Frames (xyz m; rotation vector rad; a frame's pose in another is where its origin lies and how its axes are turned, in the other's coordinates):
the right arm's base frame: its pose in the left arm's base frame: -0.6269 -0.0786 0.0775 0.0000 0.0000 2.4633
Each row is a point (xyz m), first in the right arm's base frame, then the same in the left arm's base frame.
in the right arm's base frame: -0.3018 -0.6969 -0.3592
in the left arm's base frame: 0.0454 0.2747 -0.2817
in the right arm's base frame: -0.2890 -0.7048 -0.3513
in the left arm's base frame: 0.0404 0.2889 -0.2738
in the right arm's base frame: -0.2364 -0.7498 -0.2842
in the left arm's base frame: 0.0276 0.3569 -0.2067
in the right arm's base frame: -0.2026 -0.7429 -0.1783
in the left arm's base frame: -0.0030 0.3727 -0.1008
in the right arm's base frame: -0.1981 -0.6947 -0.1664
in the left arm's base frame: -0.0368 0.3380 -0.0889
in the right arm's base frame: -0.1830 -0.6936 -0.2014
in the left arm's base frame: -0.0492 0.3466 -0.1239
